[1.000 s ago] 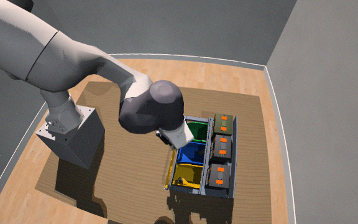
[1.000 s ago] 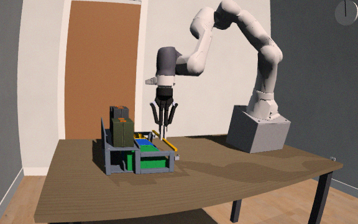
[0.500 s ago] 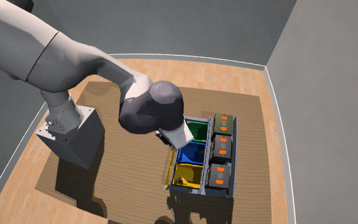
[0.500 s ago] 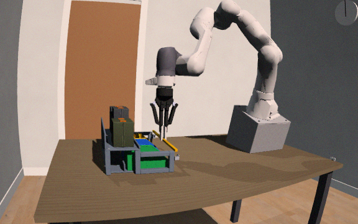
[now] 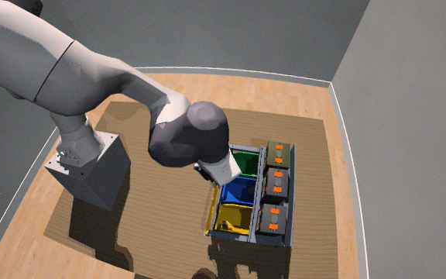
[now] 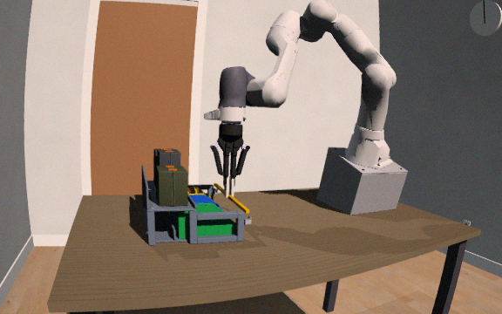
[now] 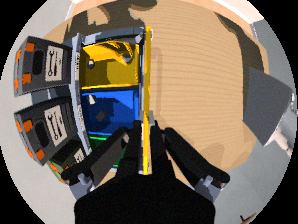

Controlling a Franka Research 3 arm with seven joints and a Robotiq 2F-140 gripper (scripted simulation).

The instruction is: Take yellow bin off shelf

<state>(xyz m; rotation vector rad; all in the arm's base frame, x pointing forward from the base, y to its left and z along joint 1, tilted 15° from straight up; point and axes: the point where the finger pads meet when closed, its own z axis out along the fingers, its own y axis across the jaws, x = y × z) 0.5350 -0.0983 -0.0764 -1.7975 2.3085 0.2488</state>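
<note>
The blue bin lies 10 cm ahead of my hand, 7 cm below it and 2 cm to the right of it. From my hand the other things lie so: yellow open bin: 13 cm to the right, 8 cm ahead, 7 cm below; yellow rail: 3 cm below; green bin: 13 cm ahead, 8 cm to the left, 7 cm below.
</note>
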